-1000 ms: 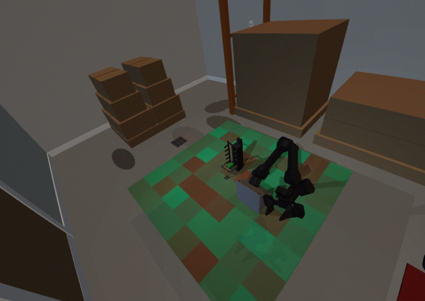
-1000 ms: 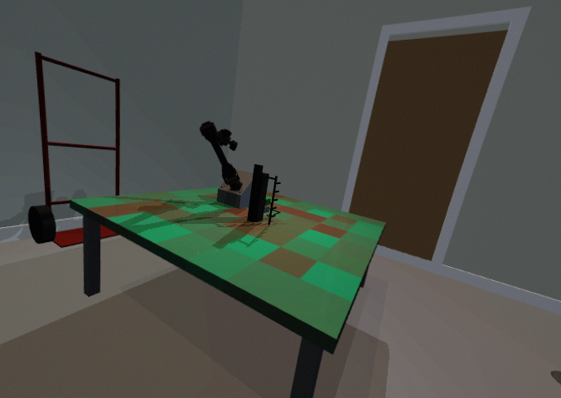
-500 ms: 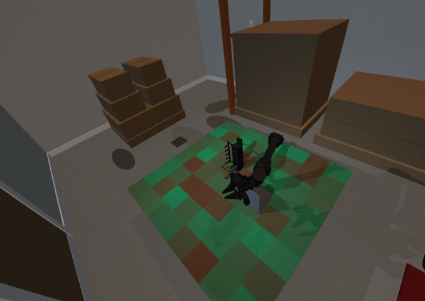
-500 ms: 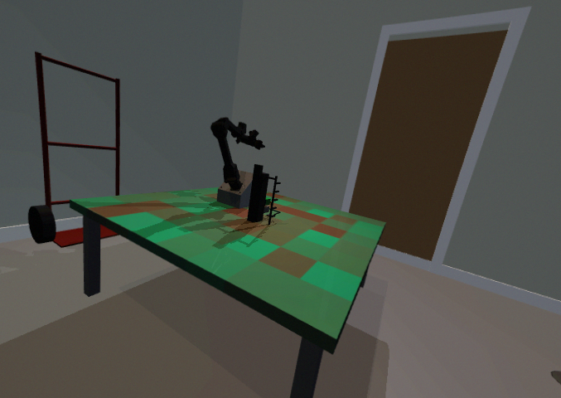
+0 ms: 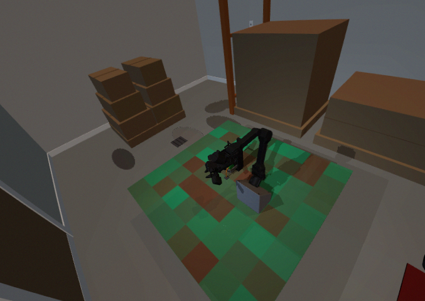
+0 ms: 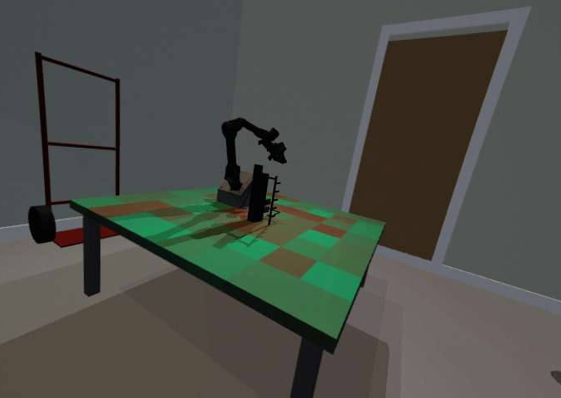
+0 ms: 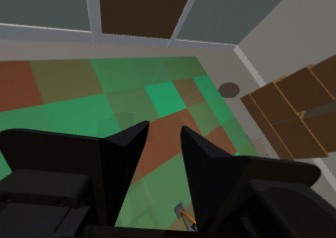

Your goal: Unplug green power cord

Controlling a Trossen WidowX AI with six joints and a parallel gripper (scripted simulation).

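The green plug lies 3 cm ahead of my gripper tip, 32 cm to the right of it and 20 cm below it. Round my gripper tip: tall black block 1 cm ahead, 42 cm to the right, 16 cm below.
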